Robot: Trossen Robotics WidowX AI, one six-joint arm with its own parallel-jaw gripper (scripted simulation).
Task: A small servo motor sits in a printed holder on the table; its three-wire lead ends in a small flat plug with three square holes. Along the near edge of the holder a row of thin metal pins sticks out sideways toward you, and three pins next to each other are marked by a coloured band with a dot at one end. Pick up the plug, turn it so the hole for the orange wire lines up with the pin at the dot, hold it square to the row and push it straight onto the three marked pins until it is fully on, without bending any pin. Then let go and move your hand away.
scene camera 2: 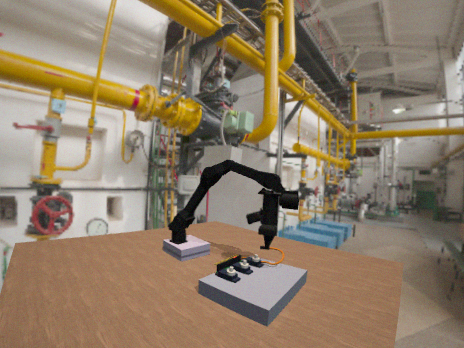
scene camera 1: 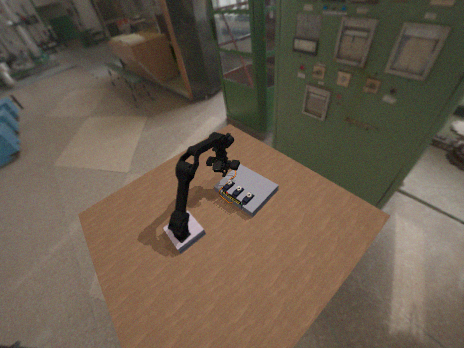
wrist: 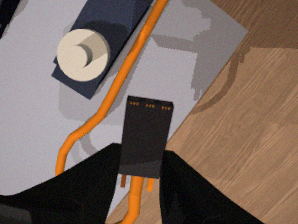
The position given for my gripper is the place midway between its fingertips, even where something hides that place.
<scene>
I see my gripper (wrist: 141, 156) and a grey printed holder (wrist: 47, 111).
</scene>
